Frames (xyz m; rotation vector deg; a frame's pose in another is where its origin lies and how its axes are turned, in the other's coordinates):
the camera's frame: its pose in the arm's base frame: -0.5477 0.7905 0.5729 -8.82 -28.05 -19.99
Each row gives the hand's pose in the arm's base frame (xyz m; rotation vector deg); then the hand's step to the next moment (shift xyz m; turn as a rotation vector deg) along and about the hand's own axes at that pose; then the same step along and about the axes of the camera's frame.
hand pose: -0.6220 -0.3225 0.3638 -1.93 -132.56 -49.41
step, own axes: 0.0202 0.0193 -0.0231 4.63 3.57 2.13
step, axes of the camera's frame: 0.0200 -0.0038 0.0300 -2.47 1.26 5.57
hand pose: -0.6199 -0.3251 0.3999 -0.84 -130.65 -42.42
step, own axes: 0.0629 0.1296 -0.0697 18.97 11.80 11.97
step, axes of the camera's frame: 0.0755 0.0563 0.1293 -13.72 3.74 20.98
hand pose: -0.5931 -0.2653 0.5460 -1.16 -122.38 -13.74
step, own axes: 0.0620 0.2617 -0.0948 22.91 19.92 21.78
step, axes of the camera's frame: 0.0621 0.2359 0.1477 -24.50 9.10 26.70
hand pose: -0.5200 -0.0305 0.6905 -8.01 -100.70 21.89
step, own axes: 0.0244 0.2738 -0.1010 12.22 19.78 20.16
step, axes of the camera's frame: -0.0554 0.2875 -0.0060 -24.99 8.31 15.93
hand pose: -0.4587 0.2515 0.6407 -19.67 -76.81 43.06
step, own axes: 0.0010 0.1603 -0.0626 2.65 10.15 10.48
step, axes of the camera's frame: -0.0815 0.1313 -0.0757 -13.65 2.07 5.42
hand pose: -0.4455 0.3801 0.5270 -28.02 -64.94 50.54
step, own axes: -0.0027 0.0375 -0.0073 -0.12 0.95 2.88
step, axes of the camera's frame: -0.0270 0.0183 -0.0201 -2.39 -0.93 1.62
